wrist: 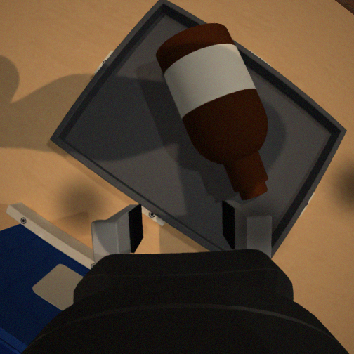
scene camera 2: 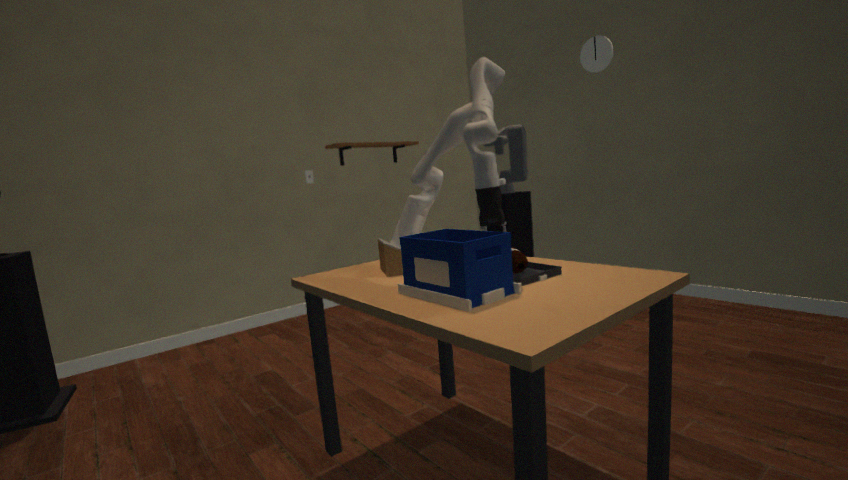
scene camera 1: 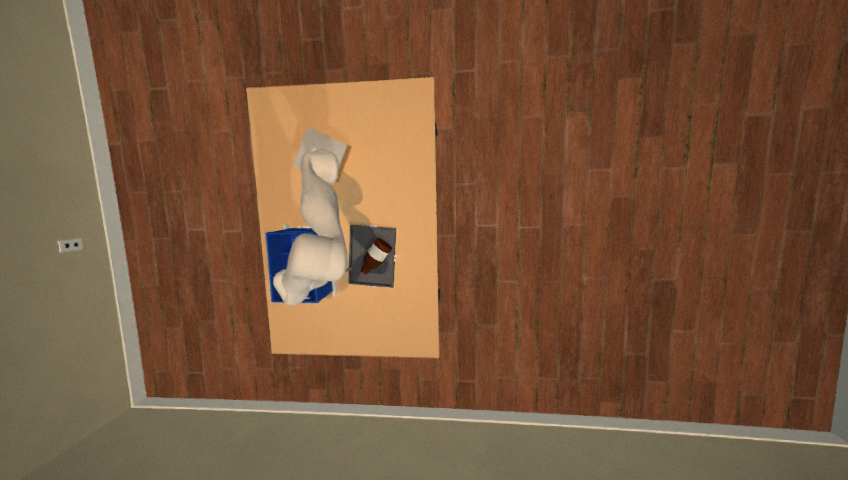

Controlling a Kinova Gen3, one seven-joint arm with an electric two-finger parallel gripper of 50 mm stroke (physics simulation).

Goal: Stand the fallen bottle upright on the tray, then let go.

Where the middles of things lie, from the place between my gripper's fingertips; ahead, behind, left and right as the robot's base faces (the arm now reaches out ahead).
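My gripper's sitting 80 mm higher than the brown bottle (wrist: 218, 103), and it's 100 mm to the right of the bottle and 30 mm past it.
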